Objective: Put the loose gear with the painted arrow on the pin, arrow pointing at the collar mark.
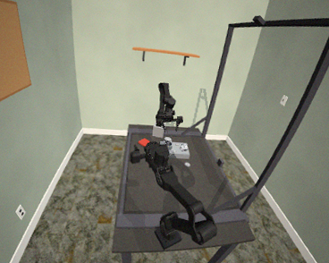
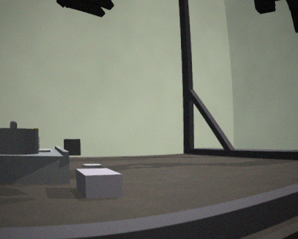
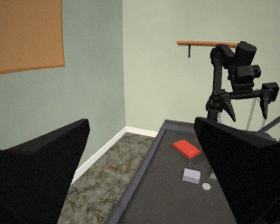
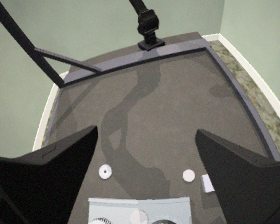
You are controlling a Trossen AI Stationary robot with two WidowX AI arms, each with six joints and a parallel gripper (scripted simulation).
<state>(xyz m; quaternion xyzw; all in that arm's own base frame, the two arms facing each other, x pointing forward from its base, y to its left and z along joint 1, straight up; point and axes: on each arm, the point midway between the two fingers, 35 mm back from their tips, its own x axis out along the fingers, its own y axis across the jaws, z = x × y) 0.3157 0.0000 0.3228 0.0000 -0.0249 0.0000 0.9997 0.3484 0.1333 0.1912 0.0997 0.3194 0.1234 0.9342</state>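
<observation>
The white toothed gear lies 240 mm below my right hand, 160 mm behind it and 100 mm to the right of it. Round my right hand: pale grey block: 280 mm below, 110 mm ahead, 10 mm to the right.
</observation>
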